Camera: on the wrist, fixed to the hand. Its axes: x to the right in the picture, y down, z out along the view.
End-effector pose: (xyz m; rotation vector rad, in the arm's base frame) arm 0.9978 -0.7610 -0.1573 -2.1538 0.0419 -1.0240
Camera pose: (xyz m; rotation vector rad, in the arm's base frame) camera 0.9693 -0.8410 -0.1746 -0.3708 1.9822 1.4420
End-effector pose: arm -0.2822 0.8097 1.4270 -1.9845 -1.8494 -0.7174
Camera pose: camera -0.2296 0.7653 1.4797 -2.2415 1.9588 0.8185
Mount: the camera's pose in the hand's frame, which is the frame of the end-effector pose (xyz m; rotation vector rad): -0.0050 0.0615 -0.0609 -0.2770 -0.7519 2.9721
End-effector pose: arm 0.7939 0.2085 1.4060 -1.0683 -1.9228 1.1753
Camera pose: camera 0.8657 0.2448 1.3737 1.4570 -0.5731 -0.8102
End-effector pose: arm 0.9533 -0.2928 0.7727 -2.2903 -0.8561 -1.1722
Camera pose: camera 0.9590 -0.3760 0.7966 -1.2054 2.0872 0.9896
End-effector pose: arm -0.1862 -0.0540 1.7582 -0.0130 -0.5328 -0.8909
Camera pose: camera -0.1165 -0.0250 1.7156 -1.0950 -0.4498 2.0549
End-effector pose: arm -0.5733 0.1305 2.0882 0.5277 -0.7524 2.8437
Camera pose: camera -0.6010 0.1078 2.0092 0.0242 0.5716 -0.0776
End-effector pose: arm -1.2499 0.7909 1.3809 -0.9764 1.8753 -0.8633
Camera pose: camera -1.3204 0.8352 1.3566 1.4244 0.7965 1.3408
